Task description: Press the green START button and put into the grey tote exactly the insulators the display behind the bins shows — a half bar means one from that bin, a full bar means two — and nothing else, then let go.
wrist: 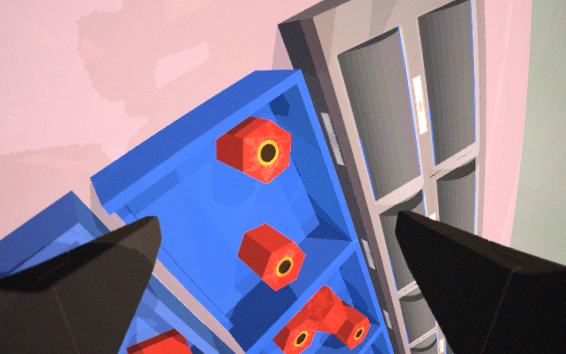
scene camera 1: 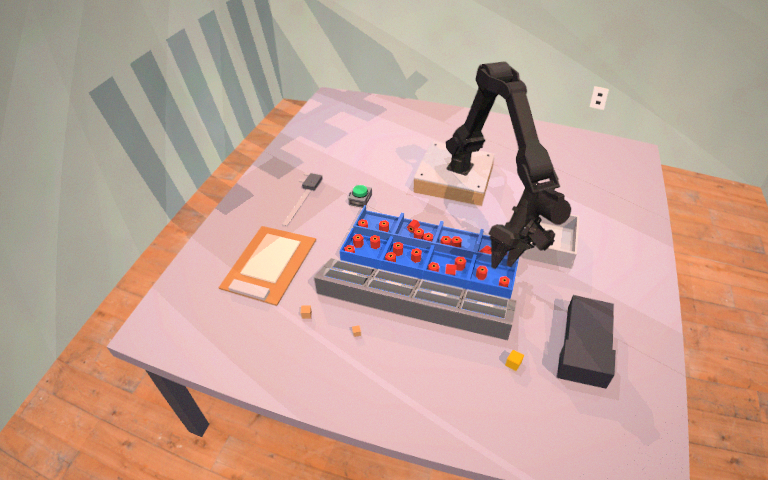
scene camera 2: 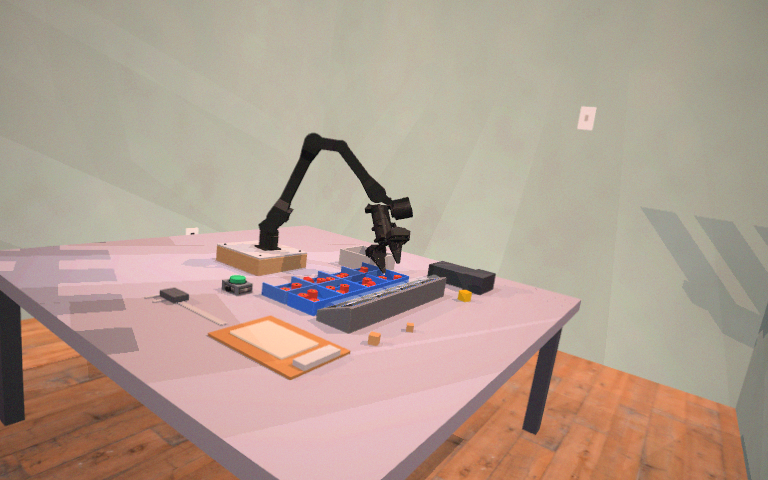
Labels:
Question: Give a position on a grey tote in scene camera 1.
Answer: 563, 252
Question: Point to a grey display bar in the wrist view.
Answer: At 311, 40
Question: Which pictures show my gripper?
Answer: The wrist view, scene camera 1 and scene camera 2: all of them.

